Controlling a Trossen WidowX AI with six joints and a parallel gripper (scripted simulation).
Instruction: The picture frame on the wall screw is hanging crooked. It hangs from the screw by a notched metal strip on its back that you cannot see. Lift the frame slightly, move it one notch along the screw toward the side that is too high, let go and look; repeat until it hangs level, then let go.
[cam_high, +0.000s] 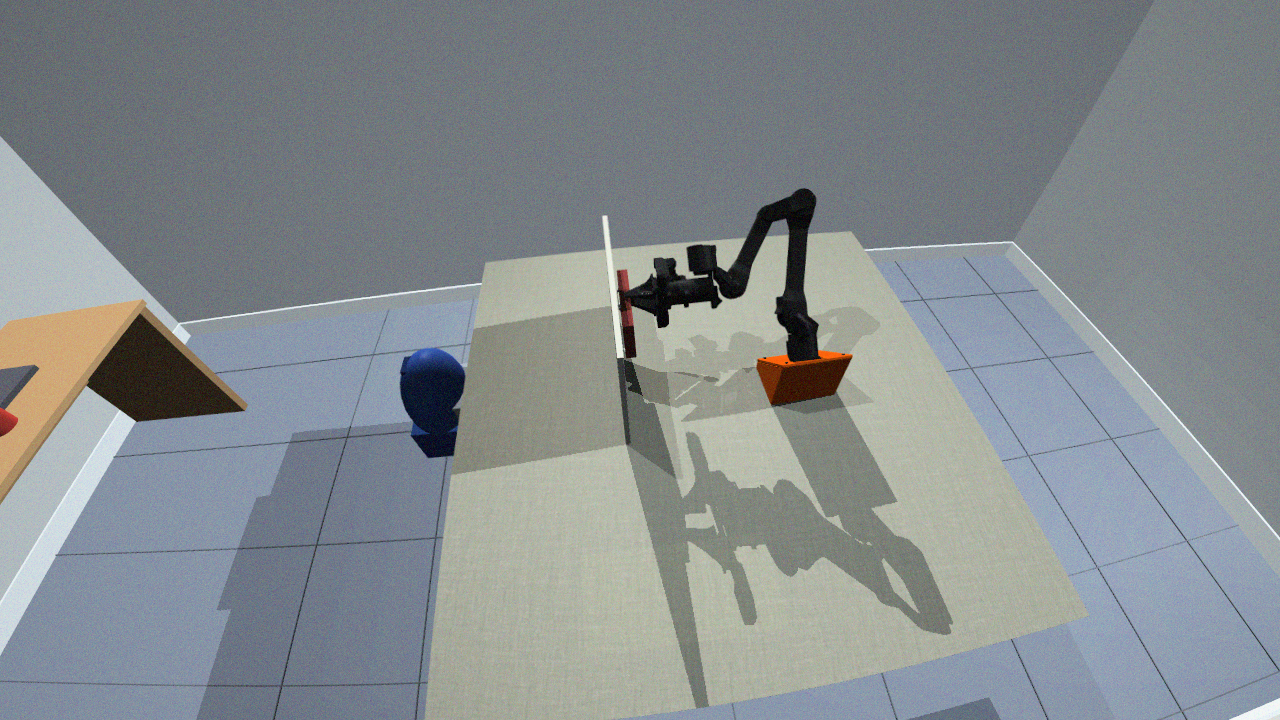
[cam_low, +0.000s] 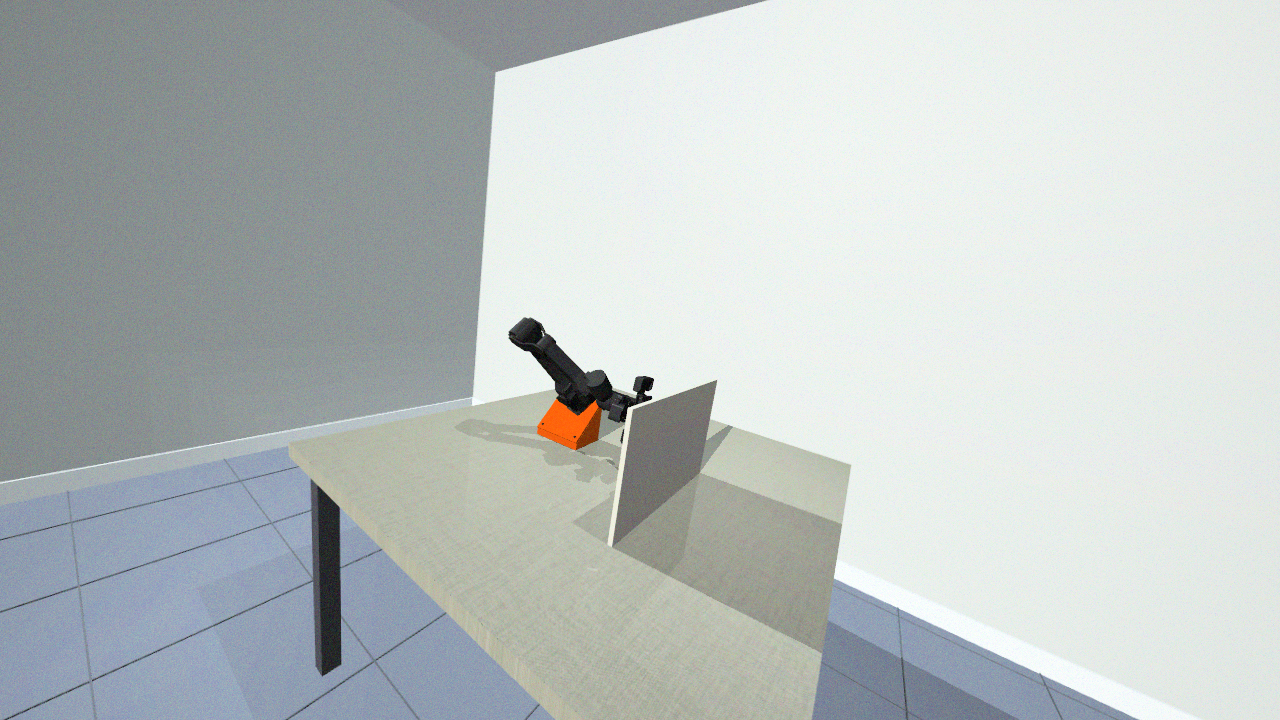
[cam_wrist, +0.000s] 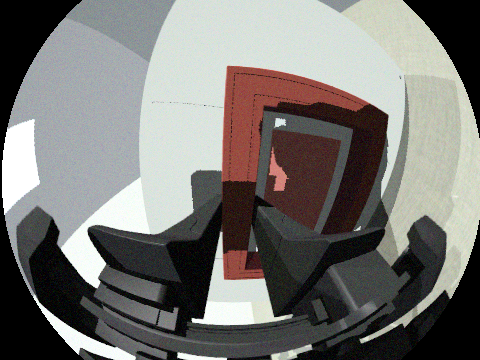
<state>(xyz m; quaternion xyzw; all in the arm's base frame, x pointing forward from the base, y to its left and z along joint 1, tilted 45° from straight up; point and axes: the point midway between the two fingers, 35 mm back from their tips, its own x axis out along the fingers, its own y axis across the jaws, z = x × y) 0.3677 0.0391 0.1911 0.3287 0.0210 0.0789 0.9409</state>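
Right now my gripper tip is 5 cm above the dark red picture frame and 1 cm short of it. Also, from my gripper tip: white wall panel 7 cm below, 2 cm to the left, 2 cm ahead.
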